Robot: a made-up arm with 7 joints. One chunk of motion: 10 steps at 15 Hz.
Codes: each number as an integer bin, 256 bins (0 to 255) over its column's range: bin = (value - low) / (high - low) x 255, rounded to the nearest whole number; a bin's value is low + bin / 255 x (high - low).
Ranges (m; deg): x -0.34..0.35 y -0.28..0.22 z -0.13..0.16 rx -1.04..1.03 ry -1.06..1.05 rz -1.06..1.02
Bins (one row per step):
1: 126 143 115 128 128 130
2: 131 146 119 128 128 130
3: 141 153 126 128 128 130
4: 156 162 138 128 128 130
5: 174 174 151 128 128 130
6: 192 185 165 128 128 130
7: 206 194 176 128 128 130
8: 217 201 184 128 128 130
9: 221 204 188 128 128 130
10: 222 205 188 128 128 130
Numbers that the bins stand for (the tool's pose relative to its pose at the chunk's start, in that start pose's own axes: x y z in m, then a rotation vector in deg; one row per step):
1: 0.0009 0.0004 0.0008 0.00 0.00 0.00
2: 0.0145 0.0063 0.0053 0.00 0.00 0.00
3: 0.0415 0.0200 0.0133 0.00 0.00 0.00
4: 0.0821 0.0376 0.0269 0.00 0.00 0.00
5: 0.1308 0.0612 0.0417 0.00 0.00 0.00
6: 0.1795 0.0827 0.0576 0.00 0.00 0.00
7: 0.2174 0.1004 0.0702 0.00 0.00 0.00
8: 0.2472 0.1141 0.0793 0.00 0.00 0.00
9: 0.2580 0.1200 0.0838 0.00 0.00 0.00
10: 0.2607 0.1220 0.0838 0.00 0.00 0.00

